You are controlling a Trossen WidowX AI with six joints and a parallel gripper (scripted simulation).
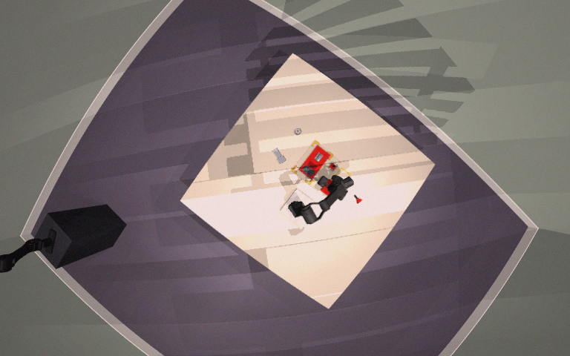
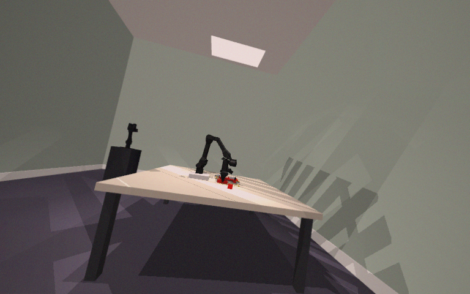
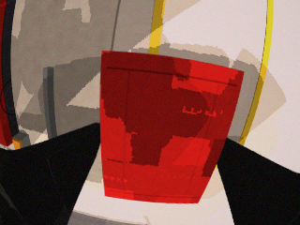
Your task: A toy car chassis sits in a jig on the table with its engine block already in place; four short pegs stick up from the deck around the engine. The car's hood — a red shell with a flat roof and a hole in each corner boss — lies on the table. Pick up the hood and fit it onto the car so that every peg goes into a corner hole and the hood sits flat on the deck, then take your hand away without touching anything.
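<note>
Now: gripper tip 190 mm to the right of the grey engine block, 110 mm short of it and 10 mm below it. Also, from my gripper tip: red hood (right at my gripper tip).
</note>
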